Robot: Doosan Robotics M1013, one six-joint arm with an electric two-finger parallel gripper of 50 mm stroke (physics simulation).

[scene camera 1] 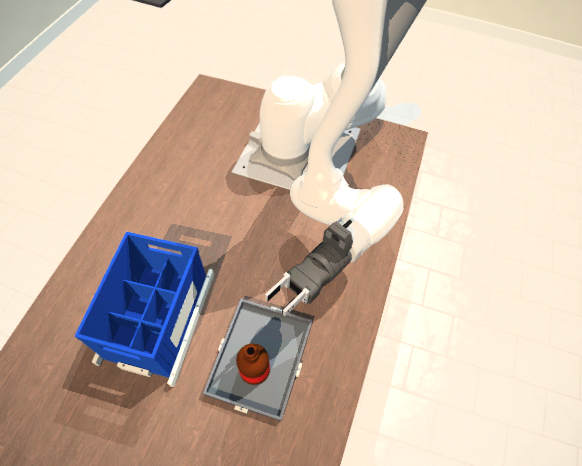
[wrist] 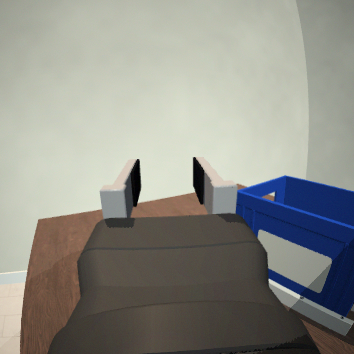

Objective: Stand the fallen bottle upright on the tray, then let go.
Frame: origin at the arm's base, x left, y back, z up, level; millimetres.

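Where they show: gripper, fingertip midpoint: (scene camera 1: 275, 305) (wrist: 166, 172); arm's base, origin of the base link: (scene camera 1: 285, 152).
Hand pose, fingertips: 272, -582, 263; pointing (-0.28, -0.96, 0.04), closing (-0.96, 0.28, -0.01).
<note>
Things, the pixels of their top centre, and the offset from my fingertips, as dx, dy, dz. "spot": a spot on its surface instead. Level surfaces: height alone.
- brown bottle, middle of its top: (scene camera 1: 250, 350) -20, -76, -109
- grey tray, surface spot: (scene camera 1: 286, 330) spot: +3, +48, -263
- blue crate, middle of its top: (wrist: 320, 196) (scene camera 1: 138, 289) -309, -75, -94
- wooden table, its level: dz -269
- pale rail, middle of its top: (wrist: 280, 286) (scene camera 1: 191, 323) -213, -52, -239
The brown bottle (scene camera 1: 253, 361) with a red band near its base stands upright on the grey tray (scene camera 1: 286, 330), in the tray's near half, its dark mouth facing up. It touches no finger. My gripper (scene camera 1: 277, 303) (wrist: 166, 172) is open, with nothing between its fingers. In the scene view it is at the tray's far edge, apart from the bottle and pointing toward the tray. The bottle does not show in the wrist view.
A blue crate (scene camera 1: 189, 272) (wrist: 300, 212) with several compartments stands left of the tray on the wooden table (scene camera 1: 165, 200) (wrist: 55, 265). A pale rail (scene camera 1: 191, 330) (wrist: 320, 310) runs along the crate's side facing the tray. Small pale blocks sit around the tray's edges.
</note>
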